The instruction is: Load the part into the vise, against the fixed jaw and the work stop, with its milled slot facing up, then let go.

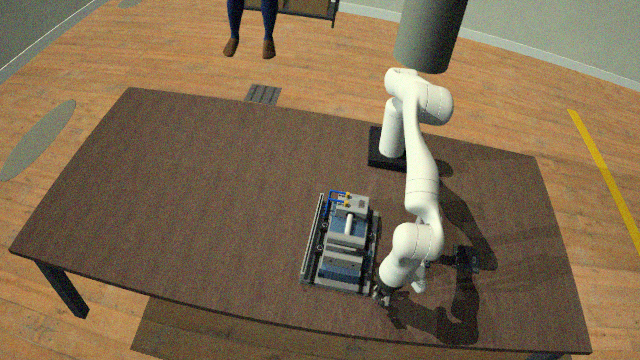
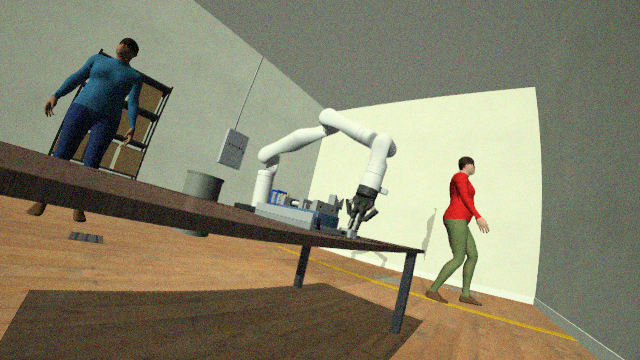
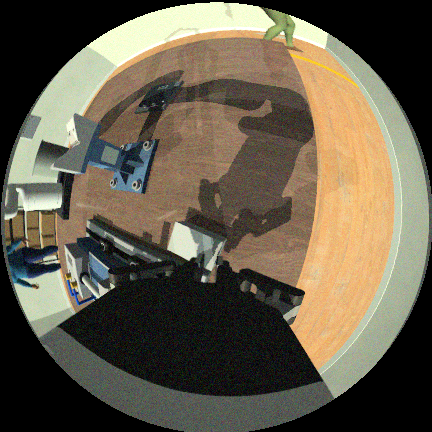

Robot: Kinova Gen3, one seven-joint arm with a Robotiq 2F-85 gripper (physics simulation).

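Places are measured from the arm's base along level axes (x ahead, y left, z up), in millimetres.
Where they show: gripper, fingertip midpoint: (image 1: 377, 293) (image 2: 351, 229) (image 3: 209, 262); arm's base, origin of the base link: (image 1: 391, 149) (image 3: 59, 194).
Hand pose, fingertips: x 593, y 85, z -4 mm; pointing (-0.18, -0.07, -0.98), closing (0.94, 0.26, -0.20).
Note:
Things, the pixels of their top centre, and the offset from my fingertips. Level surfaces: height alone.
- part, middle of its top: (image 3: 192, 245) (image 2: 348, 228) dx -25, dy +11, dz +2 mm
- vise, middle of its top: (image 3: 92, 301) (image 1: 347, 226) (image 2: 304, 198) dx -134, dy -136, dz +71 mm
- table, its level: dz -29 mm
- flat dark device, middle of its top: (image 3: 155, 93) (image 1: 467, 256) dx -231, dy +245, dz -14 mm
The part (image 3: 187, 242) (image 2: 351, 234) is a light grey block low at the table's front edge, to the right of the vise. My gripper (image 3: 209, 262) (image 1: 384, 300) (image 2: 353, 229) points down at it, with the fingertips close together on a narrow light piece of the part's near end. It looks shut on the part. Which way the milled slot faces cannot be made out. The vise (image 1: 341, 271) (image 3: 101, 266) is grey and blue and stands beside the gripper, its jaws (image 1: 342, 259) apart from the part. The work stop cannot be told apart clearly.
A blue bracket stand (image 3: 132, 165) with a grey angled top (image 3: 82, 152) stands on the table (image 1: 200, 200) right of the vise. A flat dark device (image 1: 467, 258) (image 3: 160, 96) lies beyond it. Blue hoses (image 1: 330, 199) rise at the vise's rear. Two people (image 2: 106, 95) (image 2: 462, 200) stand away from the table.

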